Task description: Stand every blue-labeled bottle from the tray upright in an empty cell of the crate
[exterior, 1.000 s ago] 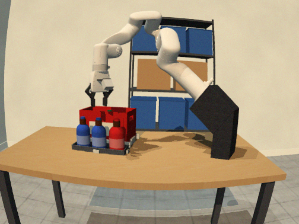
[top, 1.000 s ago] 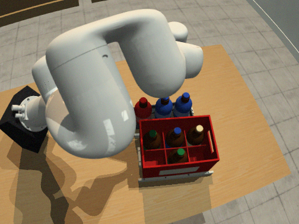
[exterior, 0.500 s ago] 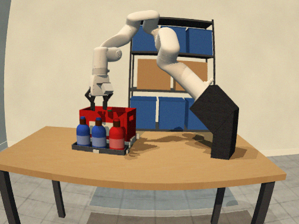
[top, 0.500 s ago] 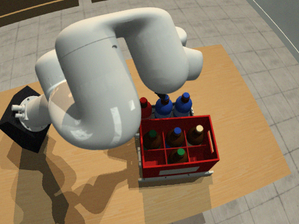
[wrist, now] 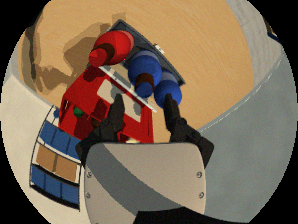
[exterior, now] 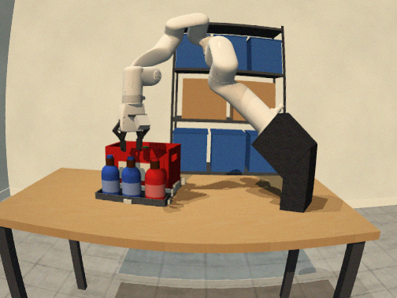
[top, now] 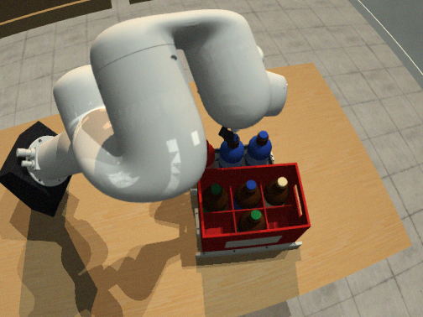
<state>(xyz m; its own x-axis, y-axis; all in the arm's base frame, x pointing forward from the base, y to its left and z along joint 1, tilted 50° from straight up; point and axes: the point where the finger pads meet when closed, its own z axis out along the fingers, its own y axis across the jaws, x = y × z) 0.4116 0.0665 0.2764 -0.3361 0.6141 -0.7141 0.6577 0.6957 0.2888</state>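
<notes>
The red-labeled bottle is 110 mm below my hand, 80 mm behind it and 30 mm to the left of it. From my hand the other things lie so: red crate (190 mm to the right, 120 mm below, 50 mm behind); dark tray (190 mm below).
</notes>
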